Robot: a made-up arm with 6 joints. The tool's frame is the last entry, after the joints.
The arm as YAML. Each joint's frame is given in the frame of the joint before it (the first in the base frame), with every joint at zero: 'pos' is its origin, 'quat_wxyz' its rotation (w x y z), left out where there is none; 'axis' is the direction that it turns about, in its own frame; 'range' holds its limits. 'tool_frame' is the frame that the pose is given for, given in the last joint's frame.
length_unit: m
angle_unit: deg
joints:
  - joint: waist
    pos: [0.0, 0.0, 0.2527]
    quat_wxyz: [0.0, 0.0, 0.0, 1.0]
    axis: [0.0, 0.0, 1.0]
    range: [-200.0, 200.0]
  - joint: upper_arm
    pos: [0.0, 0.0, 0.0]
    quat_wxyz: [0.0, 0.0, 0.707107, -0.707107]
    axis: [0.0, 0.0, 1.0]
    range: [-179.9, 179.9]
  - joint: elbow
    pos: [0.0, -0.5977, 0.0]
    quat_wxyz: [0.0, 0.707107, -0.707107, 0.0]
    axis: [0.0, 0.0, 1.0]
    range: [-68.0, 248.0]
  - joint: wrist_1
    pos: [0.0, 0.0, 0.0]
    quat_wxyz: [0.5, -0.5, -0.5, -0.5]
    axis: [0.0, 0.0, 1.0]
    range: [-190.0, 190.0]
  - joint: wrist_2
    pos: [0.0, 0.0, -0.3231]
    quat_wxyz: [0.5, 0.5, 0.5, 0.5]
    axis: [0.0, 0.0, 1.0]
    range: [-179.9, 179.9]
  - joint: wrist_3
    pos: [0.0, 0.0, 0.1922]
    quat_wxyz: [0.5, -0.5, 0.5, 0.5]
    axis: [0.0, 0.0, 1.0]
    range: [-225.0, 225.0]
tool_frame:
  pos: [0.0, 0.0, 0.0]
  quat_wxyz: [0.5, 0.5, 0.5, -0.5]
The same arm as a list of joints. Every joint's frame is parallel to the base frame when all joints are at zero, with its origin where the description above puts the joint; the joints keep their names.
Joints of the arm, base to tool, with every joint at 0 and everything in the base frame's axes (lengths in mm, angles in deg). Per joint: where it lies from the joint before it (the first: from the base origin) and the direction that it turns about. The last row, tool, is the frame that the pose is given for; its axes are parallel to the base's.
waist: origin 0 0 252.7 axis +z
upper_arm: origin 0 0 0 axis +y
elbow: origin 0 0 597.7 axis -y
wrist_1: origin 0 0 0 axis -x
wrist_2: origin 323.1 0 0 axis -y
wrist_3: origin 0 -192.2 0 axis -x
tool: origin 0 0 0
Joint limits (deg, base to tool): -200..200 -179.9..179.9 -68..248 -190..190 -179.9..179.9 -225..225

